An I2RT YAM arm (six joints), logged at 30 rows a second.
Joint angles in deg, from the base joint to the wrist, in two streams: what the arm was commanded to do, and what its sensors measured. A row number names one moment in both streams.
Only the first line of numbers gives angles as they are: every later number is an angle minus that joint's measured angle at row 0.
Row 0, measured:
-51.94, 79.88, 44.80, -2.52, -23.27, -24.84
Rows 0 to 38, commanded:
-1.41, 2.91, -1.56, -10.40, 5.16, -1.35
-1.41, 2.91, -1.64, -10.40, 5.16, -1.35
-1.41, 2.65, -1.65, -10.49, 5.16, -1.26
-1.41, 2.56, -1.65, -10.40, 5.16, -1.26
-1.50, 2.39, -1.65, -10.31, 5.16, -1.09
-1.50, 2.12, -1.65, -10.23, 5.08, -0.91
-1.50, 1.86, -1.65, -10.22, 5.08, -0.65
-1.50, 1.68, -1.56, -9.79, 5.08, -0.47
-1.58, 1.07, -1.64, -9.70, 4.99, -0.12
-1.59, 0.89, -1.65, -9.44, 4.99, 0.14
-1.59, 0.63, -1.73, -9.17, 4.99, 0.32
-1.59, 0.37, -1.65, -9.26, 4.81, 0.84
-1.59, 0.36, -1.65, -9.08, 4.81, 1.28
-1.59, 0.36, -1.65, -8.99, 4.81, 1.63
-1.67, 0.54, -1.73, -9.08, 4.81, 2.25
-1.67, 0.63, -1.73, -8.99, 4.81, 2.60
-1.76, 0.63, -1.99, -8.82, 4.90, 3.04
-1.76, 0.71, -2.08, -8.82, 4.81, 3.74
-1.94, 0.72, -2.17, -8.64, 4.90, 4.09
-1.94, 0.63, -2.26, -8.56, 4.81, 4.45
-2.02, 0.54, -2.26, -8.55, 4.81, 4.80
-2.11, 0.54, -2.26, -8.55, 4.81, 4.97
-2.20, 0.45, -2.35, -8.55, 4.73, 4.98
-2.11, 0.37, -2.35, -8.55, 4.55, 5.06
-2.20, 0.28, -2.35, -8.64, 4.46, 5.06
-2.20, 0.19, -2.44, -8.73, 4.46, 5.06
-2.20, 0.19, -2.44, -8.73, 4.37, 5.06
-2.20, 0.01, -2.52, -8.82, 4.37, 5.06
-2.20, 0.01, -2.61, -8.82, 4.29, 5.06
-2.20, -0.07, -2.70, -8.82, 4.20, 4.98
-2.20, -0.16, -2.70, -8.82, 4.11, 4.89
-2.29, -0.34, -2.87, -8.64, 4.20, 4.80
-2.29, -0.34, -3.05, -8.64, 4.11, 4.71
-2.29, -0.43, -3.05, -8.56, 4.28, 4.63
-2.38, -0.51, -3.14, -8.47, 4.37, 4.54
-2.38, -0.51, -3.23, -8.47, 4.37, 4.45
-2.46, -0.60, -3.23, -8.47, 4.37, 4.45
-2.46, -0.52, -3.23, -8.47, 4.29, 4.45
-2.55, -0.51, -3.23, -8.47, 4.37, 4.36
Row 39, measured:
-1.51, -1.32, -0.66, -0.22, 1.25, 3.45
